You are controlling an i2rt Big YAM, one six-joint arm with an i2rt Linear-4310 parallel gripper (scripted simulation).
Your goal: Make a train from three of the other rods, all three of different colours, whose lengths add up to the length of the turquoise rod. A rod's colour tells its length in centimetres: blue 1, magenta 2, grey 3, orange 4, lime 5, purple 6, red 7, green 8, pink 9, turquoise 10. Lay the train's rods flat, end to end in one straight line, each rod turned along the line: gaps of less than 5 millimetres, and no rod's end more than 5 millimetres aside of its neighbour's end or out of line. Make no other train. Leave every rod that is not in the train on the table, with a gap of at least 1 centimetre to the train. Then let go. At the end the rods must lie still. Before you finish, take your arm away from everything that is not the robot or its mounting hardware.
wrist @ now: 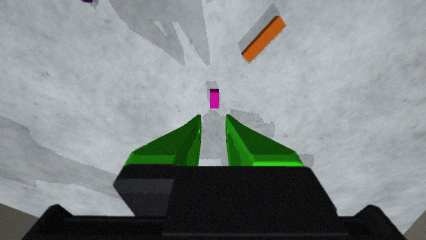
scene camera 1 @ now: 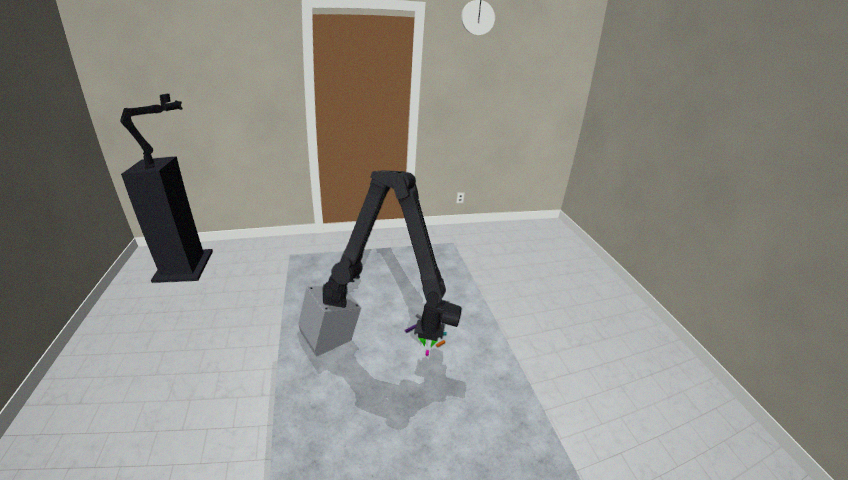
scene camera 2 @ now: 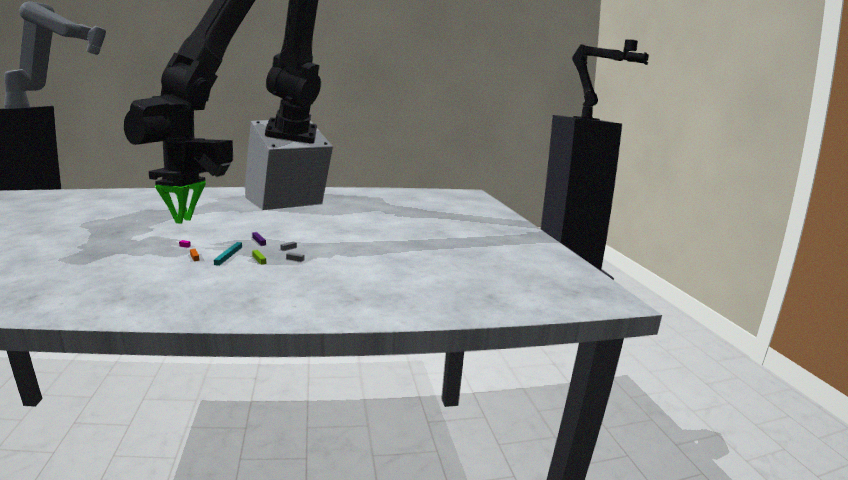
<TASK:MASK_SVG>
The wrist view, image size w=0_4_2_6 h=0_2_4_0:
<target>gripper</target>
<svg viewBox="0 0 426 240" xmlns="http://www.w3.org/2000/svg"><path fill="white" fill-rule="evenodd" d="M21 239L407 240L378 206L367 205L354 216L338 216L337 208L311 168L303 165L294 150L244 126L230 114L226 114L225 124L229 166L198 166L202 131L201 114L198 114L185 125L132 151L115 179L113 187L135 216L72 215L61 205L55 204L48 207Z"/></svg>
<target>orange rod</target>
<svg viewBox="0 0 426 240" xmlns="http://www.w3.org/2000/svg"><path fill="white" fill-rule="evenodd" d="M280 16L275 16L242 51L242 56L248 62L251 62L286 27Z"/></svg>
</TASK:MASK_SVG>
